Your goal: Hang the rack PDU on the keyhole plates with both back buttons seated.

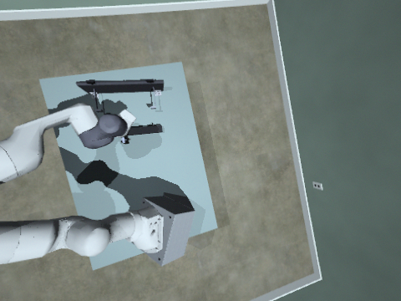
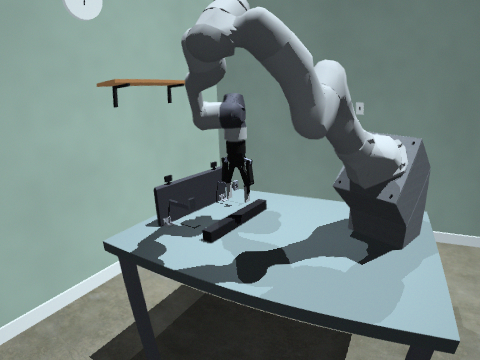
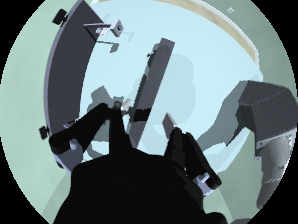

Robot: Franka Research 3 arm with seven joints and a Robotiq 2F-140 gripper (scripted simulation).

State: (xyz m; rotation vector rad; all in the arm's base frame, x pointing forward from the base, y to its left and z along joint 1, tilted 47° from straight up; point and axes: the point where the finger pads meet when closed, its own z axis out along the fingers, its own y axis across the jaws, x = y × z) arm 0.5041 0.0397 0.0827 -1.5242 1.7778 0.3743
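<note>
The rack PDU lies 2 cm ahead of my hand and 11 cm below it. Also, from my hand: dark mounting panel: 27 cm ahead, 1 cm to the right, 5 cm below.
</note>
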